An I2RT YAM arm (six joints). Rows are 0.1 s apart.
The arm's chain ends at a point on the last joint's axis. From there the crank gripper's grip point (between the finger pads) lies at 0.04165 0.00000 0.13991 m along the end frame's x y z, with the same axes.
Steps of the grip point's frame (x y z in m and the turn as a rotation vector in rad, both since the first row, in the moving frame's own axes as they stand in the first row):
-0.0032, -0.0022, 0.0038, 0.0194, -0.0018, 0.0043
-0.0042, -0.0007, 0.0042, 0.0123, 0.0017, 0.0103
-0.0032, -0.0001, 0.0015, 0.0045, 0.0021, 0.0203
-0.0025, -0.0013, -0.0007, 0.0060, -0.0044, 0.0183
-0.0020, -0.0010, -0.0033, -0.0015, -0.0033, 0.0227
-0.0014, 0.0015, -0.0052, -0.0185, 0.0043, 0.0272
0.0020, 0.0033, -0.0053, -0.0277, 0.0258, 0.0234
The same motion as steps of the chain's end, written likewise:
-0.0030, 0.0003, 0.0037, 0.0194, -0.0018, 0.0043
-0.0044, 0.0006, 0.0043, 0.0123, 0.0017, 0.0103
-0.0035, -0.0003, 0.0016, 0.0045, 0.0021, 0.0203
-0.0019, -0.0012, -0.0009, 0.0060, -0.0044, 0.0183
-0.0015, -0.0022, -0.0034, -0.0015, -0.0033, 0.0227
-0.0020, -0.0022, -0.0050, -0.0185, 0.0043, 0.0272
-0.0015, -0.0016, -0.0041, -0.0277, 0.0258, 0.0234

